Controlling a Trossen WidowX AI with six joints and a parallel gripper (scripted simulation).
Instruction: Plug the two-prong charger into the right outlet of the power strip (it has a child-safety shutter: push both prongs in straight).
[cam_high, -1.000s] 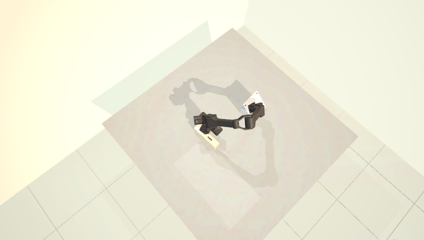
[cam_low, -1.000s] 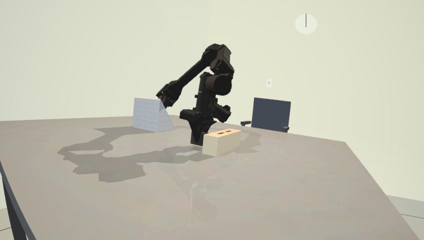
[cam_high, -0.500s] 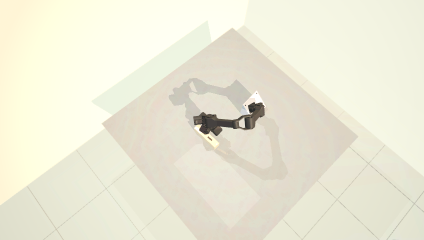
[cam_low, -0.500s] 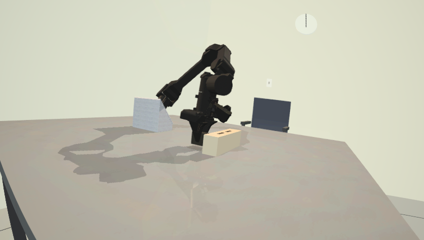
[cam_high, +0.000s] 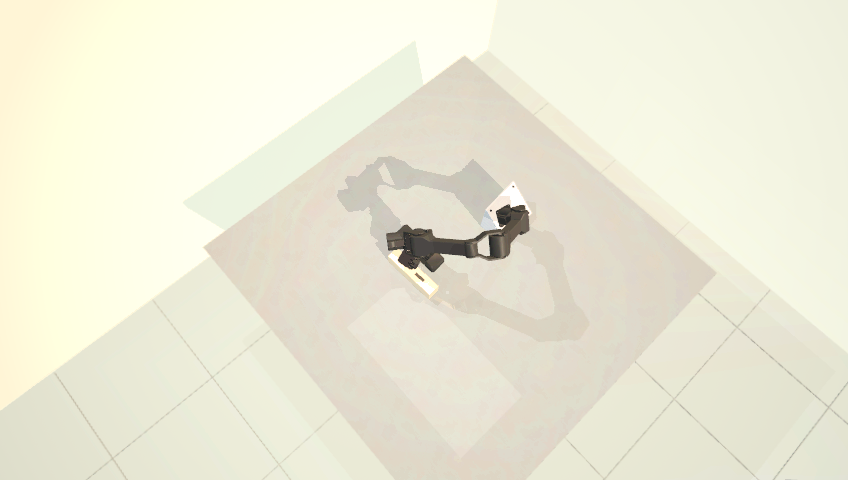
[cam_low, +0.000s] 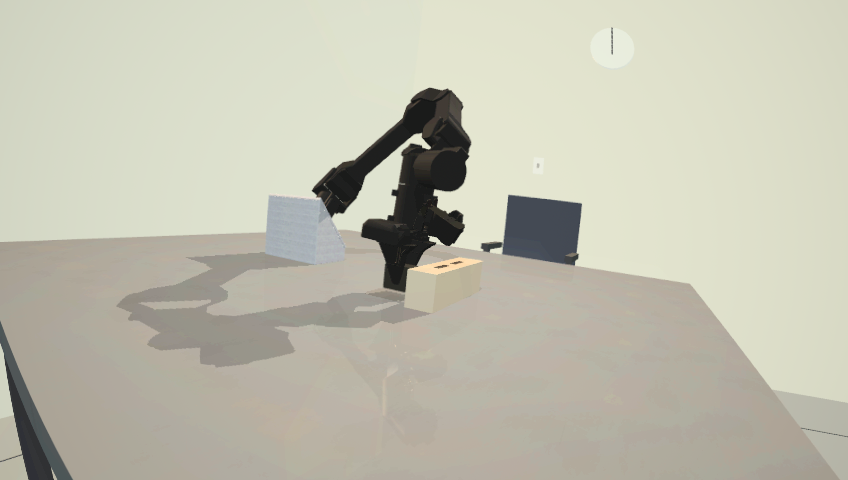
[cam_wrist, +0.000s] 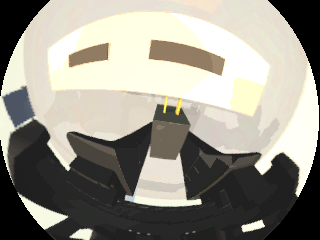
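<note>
The dark two-prong charger lies 2 cm ahead of my gripper tip and 1 cm above it.
</note>
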